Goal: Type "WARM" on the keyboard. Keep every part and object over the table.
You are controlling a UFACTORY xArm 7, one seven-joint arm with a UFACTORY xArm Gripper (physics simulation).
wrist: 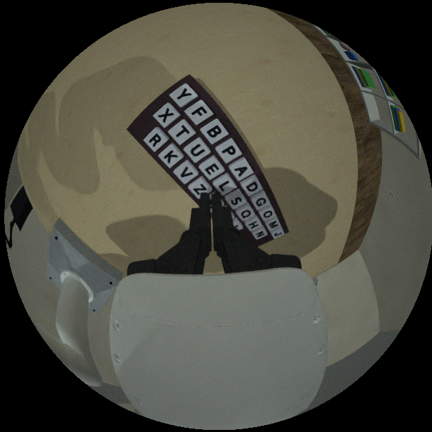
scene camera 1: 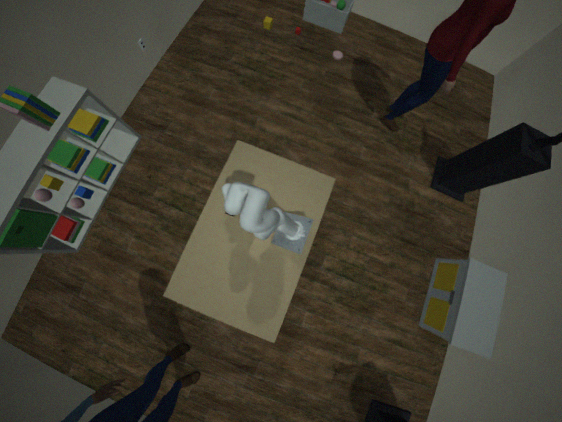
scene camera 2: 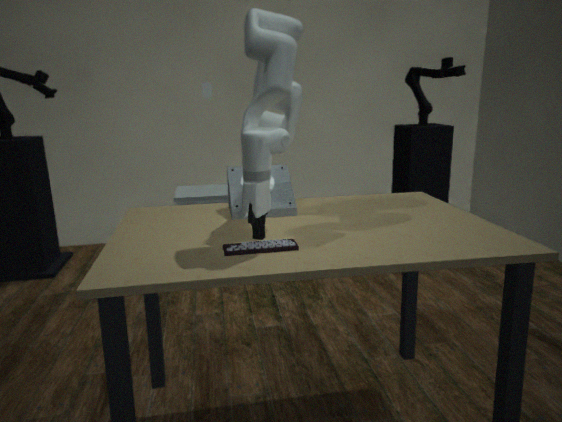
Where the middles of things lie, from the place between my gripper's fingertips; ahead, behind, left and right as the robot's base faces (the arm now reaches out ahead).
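The keyboard (scene camera 2: 277, 245) is 2 cm ahead of my hand and 2 cm below it.
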